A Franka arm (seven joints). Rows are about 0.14 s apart.
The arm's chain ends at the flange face. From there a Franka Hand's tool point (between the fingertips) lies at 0.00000 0.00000 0.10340 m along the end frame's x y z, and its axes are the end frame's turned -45 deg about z.
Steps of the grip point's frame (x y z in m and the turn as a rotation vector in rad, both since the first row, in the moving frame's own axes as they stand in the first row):
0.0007 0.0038 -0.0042 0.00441 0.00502 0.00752
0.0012 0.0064 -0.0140 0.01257 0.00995 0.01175
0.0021 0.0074 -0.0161 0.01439 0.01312 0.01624
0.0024 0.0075 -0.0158 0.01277 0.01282 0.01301
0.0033 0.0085 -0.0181 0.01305 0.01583 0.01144
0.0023 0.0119 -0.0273 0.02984 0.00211 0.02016
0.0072 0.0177 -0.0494 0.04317 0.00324 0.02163
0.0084 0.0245 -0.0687 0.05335 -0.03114 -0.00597
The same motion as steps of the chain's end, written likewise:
0.0031 0.0029 -0.0042 0.00667 0.00043 0.00752
0.0056 0.0053 -0.0140 0.01592 -0.00185 0.01175
0.0068 0.0058 -0.0161 0.01945 -0.00090 0.01624
0.0070 0.0055 -0.0158 0.01809 0.00004 0.01301
0.0081 0.0058 -0.0181 0.02042 0.00197 0.01144
0.0120 0.0091 -0.0273 0.02259 -0.01961 0.02016
0.0205 0.0108 -0.0493 0.03282 -0.02823 0.02163
0.0294 0.0130 -0.0685 0.01570 -0.05974 -0.00597

